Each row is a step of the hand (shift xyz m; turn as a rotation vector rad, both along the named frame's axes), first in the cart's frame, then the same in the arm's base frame.
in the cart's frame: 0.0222 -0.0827 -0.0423 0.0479 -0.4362 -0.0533
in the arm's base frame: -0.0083 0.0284 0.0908 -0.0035 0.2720 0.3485
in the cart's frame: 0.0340 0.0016 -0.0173 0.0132 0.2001 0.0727
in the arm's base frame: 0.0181 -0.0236 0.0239 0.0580 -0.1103 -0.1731
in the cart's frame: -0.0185 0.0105 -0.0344 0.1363 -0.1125 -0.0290
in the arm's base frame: -0.0345 -0.0204 0.0052 0.0921 0.0155 0.1528
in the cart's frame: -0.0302 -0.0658 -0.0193 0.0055 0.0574 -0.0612
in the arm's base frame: -0.0377 0.0485 0.0429 -0.0288 -0.0790 -0.0004
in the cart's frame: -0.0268 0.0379 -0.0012 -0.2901 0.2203 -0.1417
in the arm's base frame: -0.0216 -0.0186 -0.0367 -0.3127 -0.1347 -0.1919
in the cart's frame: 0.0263 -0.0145 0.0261 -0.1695 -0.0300 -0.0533
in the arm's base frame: 0.0361 0.0157 0.0058 -0.1704 0.0545 -0.0218
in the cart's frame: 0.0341 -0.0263 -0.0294 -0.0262 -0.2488 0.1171
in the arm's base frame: 0.0105 -0.0101 0.0501 0.0383 0.2589 0.0882
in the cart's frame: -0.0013 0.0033 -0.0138 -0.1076 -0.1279 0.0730
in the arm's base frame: -0.0089 -0.0098 0.0054 -0.0502 0.1753 -0.0032
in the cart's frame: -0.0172 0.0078 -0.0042 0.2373 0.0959 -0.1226
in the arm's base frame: -0.0163 -0.0017 -0.0103 0.1274 -0.2282 0.1106
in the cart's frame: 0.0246 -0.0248 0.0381 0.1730 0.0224 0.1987
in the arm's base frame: 0.0412 0.0308 0.0050 0.2560 0.0325 -0.0575
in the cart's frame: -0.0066 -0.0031 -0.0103 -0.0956 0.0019 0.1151
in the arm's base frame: -0.0114 -0.0011 0.0053 -0.0127 0.0996 -0.1110
